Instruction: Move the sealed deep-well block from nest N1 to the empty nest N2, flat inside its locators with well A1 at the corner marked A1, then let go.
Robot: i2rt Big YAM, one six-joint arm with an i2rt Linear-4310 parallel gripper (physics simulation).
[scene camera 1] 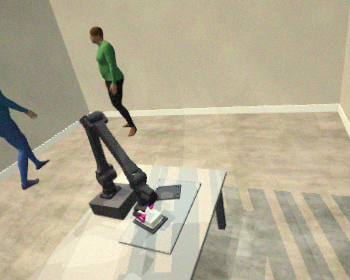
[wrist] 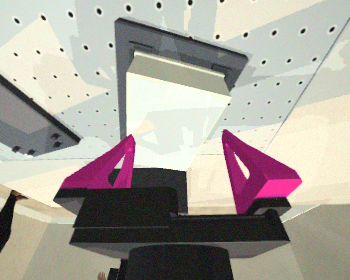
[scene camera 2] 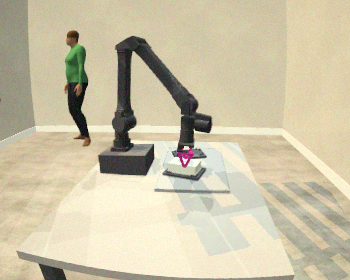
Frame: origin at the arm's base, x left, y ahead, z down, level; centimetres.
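Where they show: gripper, fingertip midpoint: (scene camera 1: pixel 147 215) (wrist: pixel 177 136) (scene camera 2: pixel 185 162); arm's base at its link origin: (scene camera 1: pixel 110 192) (scene camera 2: pixel 122 148).
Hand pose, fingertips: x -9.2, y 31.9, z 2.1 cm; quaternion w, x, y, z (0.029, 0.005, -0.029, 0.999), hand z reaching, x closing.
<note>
Each offset is from my fingertips to the top centre of the thing. Level surfaces: height alone.
The sealed deep-well block @(dz -0.2, dx +1.2, dy -0.2 cm) (scene camera 1: pixel 154 219) (scene camera 2: pixel 193 167) (wrist: pixel 172 107), pale cream, lies flat in a dark nest @(dz +3.4, dx +1.2, dy -0.2 cm) (scene camera 1: pixel 144 227) (scene camera 2: pixel 175 175) (wrist: pixel 180 44) in all three views. A second dark nest @(dz +3.0, dx +24.2, dy -0.6 cm) (scene camera 1: pixel 170 192) (scene camera 2: pixel 199 154) (wrist: pixel 30 120) is empty, behind the first in the scene views and at the left in the wrist view. My gripper (scene camera 1: pixel 147 212) (scene camera 2: pixel 185 159) (wrist: pixel 177 136) is open, its magenta fingers low over the block, one towards each side, with nothing gripped. Nest labels and the A1 marks cannot be read; the block's near end is partly hidden by the gripper body.
Both nests stand on a perforated pale board @(dz +5.2, dx +11.1, dy +3.1 cm) (scene camera 1: pixel 175 225) (scene camera 2: pixel 217 177) (wrist: pixel 280 47) on the table @(dz +6.5 cm) (scene camera 1: pixel 207 200) (scene camera 2: pixel 125 220). The arm's dark base box (scene camera 1: pixel 112 202) (scene camera 2: pixel 126 159) stands left of the board. A person in green (scene camera 1: pixel 108 60) (scene camera 2: pixel 76 65) and one in blue (scene camera 1: pixel 17 137) are beyond the table.
</note>
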